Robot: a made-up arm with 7 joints. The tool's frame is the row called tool.
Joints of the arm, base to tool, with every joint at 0 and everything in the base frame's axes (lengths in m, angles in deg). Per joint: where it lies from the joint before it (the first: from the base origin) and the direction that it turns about. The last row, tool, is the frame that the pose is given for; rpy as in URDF.
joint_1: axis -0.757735 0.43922 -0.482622 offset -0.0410 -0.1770 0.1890
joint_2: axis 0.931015 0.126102 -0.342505 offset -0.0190 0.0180 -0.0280
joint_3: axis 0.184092 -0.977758 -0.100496 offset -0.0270 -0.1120 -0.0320
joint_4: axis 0 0 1 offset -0.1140 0.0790 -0.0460
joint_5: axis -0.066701 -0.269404 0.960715 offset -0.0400 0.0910 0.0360
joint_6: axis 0 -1 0 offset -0.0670 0.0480 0.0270
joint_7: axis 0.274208 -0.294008 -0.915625 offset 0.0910 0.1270 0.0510
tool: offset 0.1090 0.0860 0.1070 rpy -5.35 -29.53 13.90
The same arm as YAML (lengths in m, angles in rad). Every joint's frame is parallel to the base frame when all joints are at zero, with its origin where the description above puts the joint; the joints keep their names.
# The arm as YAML. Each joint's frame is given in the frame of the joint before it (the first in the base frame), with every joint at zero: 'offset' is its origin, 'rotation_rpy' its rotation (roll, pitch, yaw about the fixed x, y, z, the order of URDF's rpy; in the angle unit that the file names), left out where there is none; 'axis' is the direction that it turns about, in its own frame. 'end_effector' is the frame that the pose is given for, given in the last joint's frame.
length_unit: m
angle_unit: rad
chain:
  - id: joint_1
    offset: [-0.041, -0.177, 0.189]
    axis: [-0.757735, 0.43922, -0.482622]
  - id: joint_2
    offset: [-0.019, 0.018, -0.028]
    axis: [0.931015, 0.126102, -0.342505]
  - id: joint_3
    offset: [-0.027, -0.112, -0.032]
    axis: [0.184092, -0.977758, -0.100496]
  - id: joint_4
    offset: [-0.114, 0.079, -0.046]
    axis: "+z"
  - id: joint_5
    offset: [-0.04, 0.091, 0.036]
    axis: [-0.066701, -0.269404, 0.960715]
  - id: joint_6
    offset: [-0.067, 0.048, 0.027]
    axis: "-y"
  - id: joint_7
    offset: [0.091, 0.127, 0.051]
    axis: [0.274208, -0.294008, -0.915625]
end_effector:
  offset: [0.109, 0.086, 0.107]
  rotation_rpy: [-0.0934, -0.5154, 0.2426]

